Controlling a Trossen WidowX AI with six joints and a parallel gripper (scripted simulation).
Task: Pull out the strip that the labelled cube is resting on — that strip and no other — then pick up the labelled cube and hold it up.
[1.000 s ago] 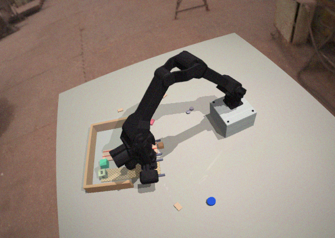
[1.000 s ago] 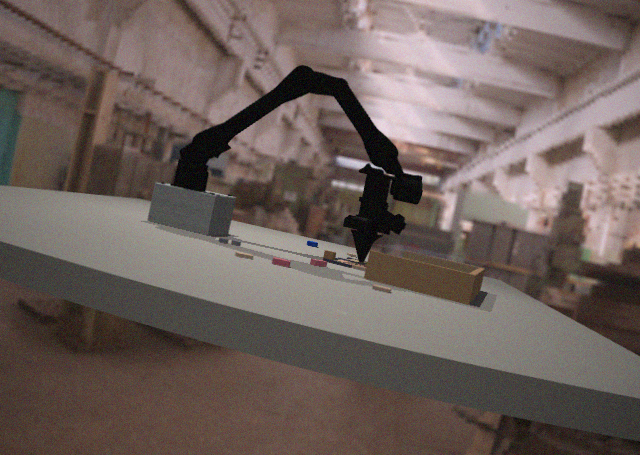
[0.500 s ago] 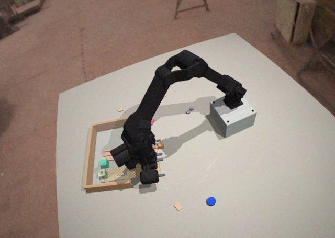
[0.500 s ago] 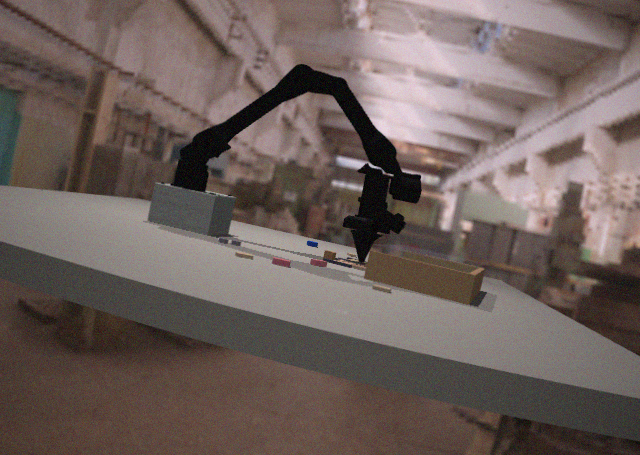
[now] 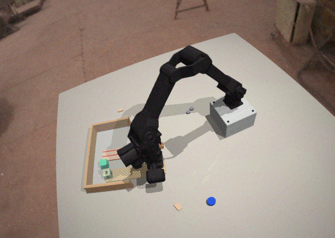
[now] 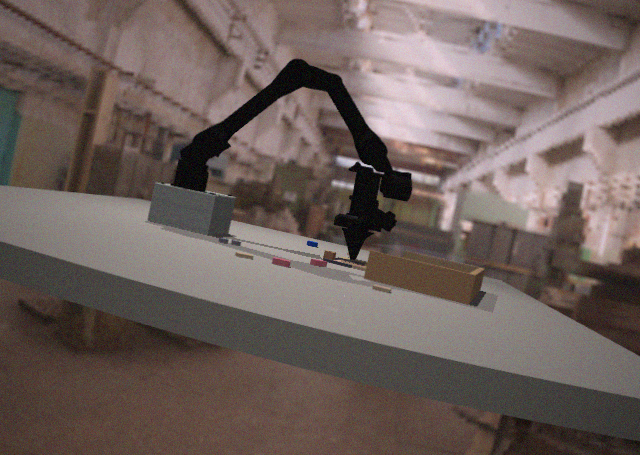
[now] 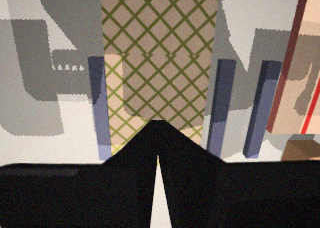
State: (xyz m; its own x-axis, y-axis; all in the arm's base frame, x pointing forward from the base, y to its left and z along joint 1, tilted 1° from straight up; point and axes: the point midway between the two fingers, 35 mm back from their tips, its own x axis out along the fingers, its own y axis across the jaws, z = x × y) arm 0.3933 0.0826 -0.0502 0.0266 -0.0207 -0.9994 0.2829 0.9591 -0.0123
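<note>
The tan cross-hatched strip lies 9 cm ahead of my gripper tip and 3 cm to the right of it. Also, from my gripper tip: tan tile 1 cm behind, 18 cm to the left; labelled cube 20 cm ahead, 6 cm to the right, 2 cm above; orange block 5 cm behind, 9 cm to the right.
</note>
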